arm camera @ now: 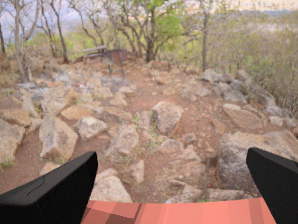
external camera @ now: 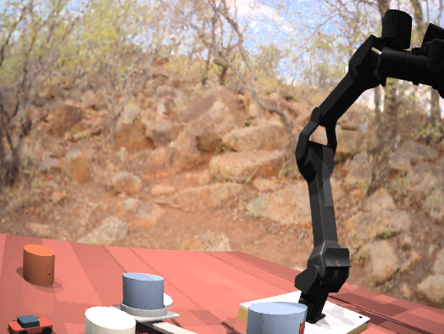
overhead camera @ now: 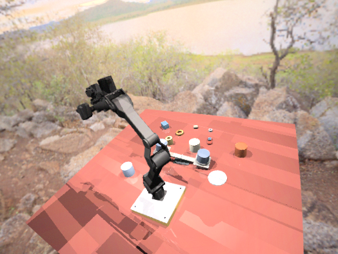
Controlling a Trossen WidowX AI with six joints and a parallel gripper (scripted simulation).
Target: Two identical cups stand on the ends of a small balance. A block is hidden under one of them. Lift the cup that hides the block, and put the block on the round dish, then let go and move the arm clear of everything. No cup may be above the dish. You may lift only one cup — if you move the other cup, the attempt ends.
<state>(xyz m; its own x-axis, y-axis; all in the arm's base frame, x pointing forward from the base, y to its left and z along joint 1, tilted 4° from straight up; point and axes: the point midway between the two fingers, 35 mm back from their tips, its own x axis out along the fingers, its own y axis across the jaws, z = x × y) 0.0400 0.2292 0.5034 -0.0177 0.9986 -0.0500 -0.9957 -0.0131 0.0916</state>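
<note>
The green block lies 470 mm below my gripper tip, 460 mm to the right of it and 230 mm ahead of it. Round my gripper tip: balance 470 mm below, 330 mm to the right, 230 mm ahead; then cream cylinder 470 mm below, 400 mm to the right, 340 mm ahead; then ring 510 mm ahead, 500 mm below, 230 mm to the right.
</note>
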